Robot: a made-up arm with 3 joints. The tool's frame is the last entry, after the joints. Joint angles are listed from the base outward. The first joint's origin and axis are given. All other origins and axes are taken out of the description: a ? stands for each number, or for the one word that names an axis. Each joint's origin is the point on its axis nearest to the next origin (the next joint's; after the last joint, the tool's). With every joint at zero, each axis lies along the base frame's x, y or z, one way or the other. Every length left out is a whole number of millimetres.
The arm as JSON. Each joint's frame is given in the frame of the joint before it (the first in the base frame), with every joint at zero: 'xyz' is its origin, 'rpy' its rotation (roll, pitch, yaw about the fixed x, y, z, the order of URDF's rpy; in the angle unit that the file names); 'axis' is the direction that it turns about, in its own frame. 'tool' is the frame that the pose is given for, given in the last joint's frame.
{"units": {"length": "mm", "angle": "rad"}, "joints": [
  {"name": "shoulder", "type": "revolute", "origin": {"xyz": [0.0, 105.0, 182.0], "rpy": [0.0, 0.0, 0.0]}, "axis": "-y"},
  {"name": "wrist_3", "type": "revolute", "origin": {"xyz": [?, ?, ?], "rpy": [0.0, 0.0, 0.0]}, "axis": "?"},
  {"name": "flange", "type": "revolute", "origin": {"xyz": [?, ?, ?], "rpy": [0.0, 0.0, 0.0]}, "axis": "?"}
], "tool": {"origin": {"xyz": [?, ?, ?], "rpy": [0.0, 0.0, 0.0]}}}
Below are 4 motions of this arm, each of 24 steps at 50 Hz.
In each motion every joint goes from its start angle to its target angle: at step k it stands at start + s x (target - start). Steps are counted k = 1, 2, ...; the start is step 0. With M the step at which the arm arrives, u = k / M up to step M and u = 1 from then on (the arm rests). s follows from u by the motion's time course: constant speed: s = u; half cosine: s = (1 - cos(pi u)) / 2; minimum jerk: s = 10 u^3 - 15 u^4 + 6 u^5.
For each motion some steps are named. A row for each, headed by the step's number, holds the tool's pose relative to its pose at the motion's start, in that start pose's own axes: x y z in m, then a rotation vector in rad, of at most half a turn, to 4 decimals.
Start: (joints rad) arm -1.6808 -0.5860 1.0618
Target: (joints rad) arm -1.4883 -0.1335 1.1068
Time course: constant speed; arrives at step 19
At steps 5, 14, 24:
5: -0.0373 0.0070 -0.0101 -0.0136 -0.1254 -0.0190
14: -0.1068 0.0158 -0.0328 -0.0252 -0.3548 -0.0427
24: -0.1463 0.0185 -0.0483 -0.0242 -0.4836 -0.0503

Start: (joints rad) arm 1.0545 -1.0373 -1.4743
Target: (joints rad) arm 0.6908 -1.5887 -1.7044
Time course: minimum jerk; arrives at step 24
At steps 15, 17, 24:
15: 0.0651 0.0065 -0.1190 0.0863 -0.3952 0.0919
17: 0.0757 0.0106 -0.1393 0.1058 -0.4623 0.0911
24: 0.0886 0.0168 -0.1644 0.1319 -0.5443 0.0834

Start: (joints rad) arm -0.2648 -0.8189 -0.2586
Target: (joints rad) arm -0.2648 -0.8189 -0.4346
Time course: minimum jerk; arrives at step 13
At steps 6, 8, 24:
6: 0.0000 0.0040 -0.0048 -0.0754 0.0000 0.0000
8: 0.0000 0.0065 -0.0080 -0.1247 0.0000 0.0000
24: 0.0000 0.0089 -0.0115 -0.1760 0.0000 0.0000

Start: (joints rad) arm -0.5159 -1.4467 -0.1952
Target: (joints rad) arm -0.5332 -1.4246 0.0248
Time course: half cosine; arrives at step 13
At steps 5, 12, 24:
5: 0.0007 -0.0084 0.0037 0.0765 0.0018 -0.0069
12: 0.0020 -0.0266 0.0100 0.2337 0.0042 -0.0215
24: 0.0021 -0.0270 0.0101 0.2371 0.0042 -0.0219

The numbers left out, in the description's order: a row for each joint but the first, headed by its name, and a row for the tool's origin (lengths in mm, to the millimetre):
wrist_3: xyz -34.0 0.0 642.0, axis -z
flange: xyz 63.0 -33.0 0.0, axis +x
tool: xyz 0.0 61.0 56.0

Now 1 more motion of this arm.
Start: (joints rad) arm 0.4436 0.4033 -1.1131
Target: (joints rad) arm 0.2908 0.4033 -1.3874
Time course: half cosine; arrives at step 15
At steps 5, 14, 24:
5: 0.0213 0.0095 0.0030 -0.0836 0.0144 0.0320
14: 0.0817 0.0392 0.0074 -0.3302 0.0442 0.1324
24: 0.0825 0.0397 0.0074 -0.3338 0.0445 0.1340

